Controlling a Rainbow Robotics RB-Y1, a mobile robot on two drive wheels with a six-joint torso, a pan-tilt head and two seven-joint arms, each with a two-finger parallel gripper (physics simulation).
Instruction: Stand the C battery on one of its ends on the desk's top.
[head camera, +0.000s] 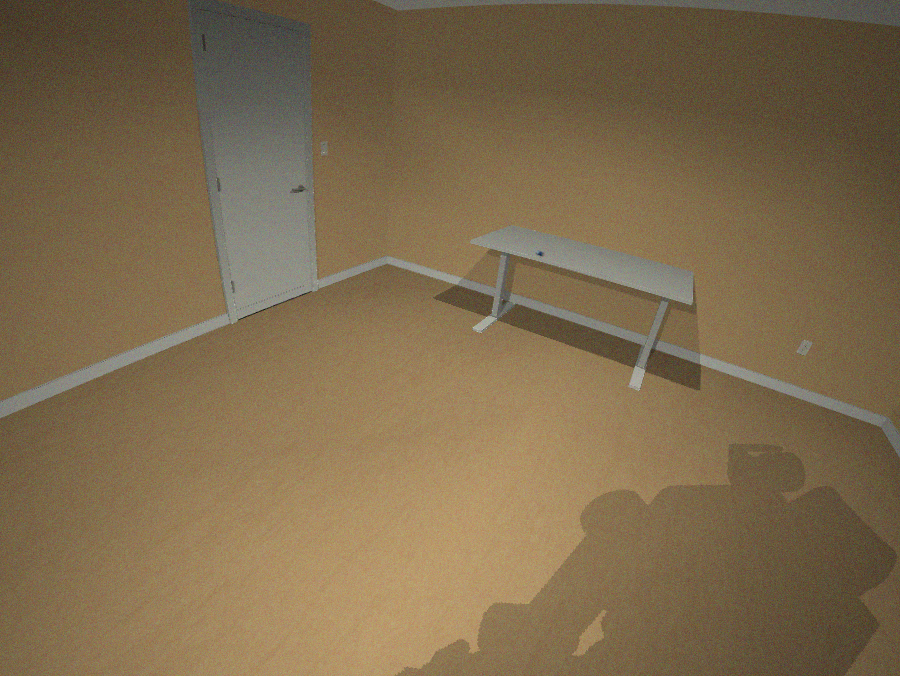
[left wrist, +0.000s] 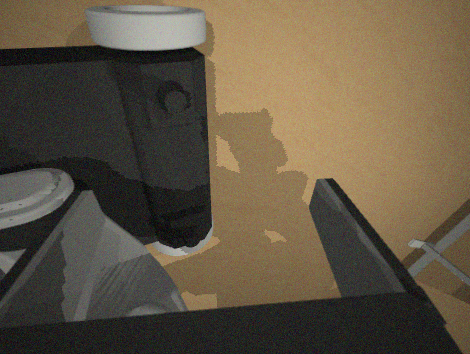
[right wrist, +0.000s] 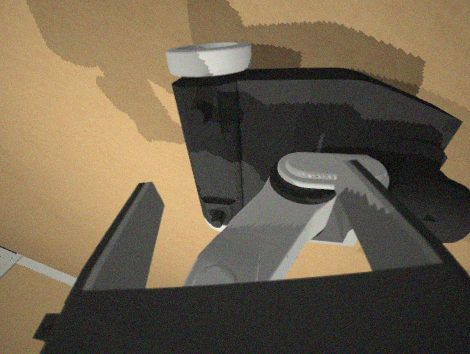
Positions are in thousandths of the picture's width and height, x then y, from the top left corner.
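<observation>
My left gripper (left wrist: 446, 561), my right gripper (right wrist: 522, 521). Desk (head camera: 745, 418).
</observation>
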